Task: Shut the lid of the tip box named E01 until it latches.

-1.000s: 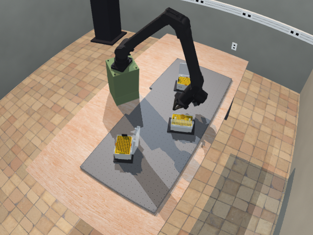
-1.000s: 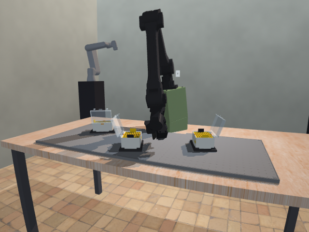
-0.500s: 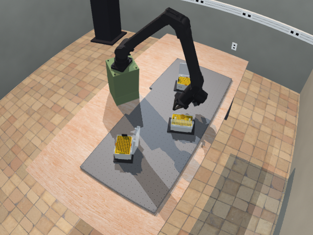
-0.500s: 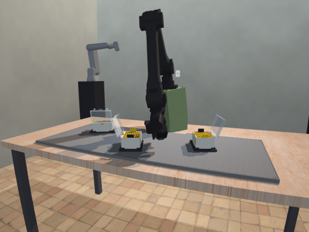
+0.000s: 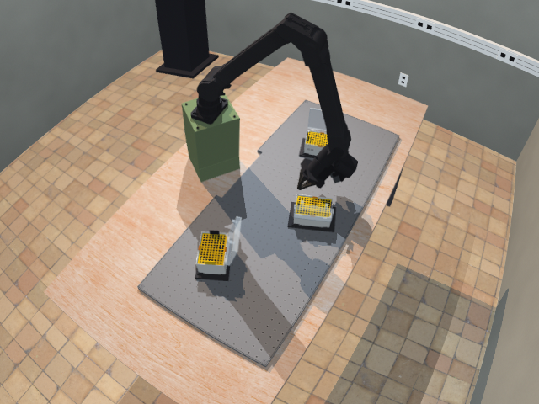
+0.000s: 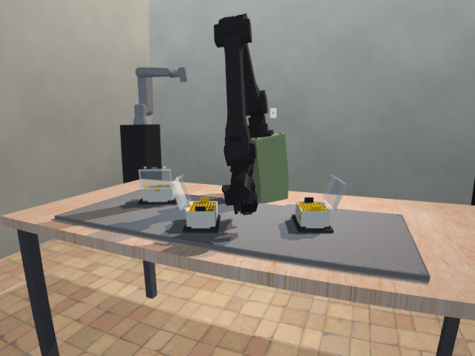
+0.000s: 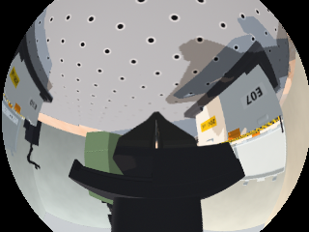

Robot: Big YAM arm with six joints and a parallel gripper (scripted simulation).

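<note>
The tip box is 100 mm to the right of my hand, 80 mm ahead of it and 40 mm above it. From my hand the other things lie so: lid: 310 mm to the left, 80 mm above, 20 mm behind.
</note>
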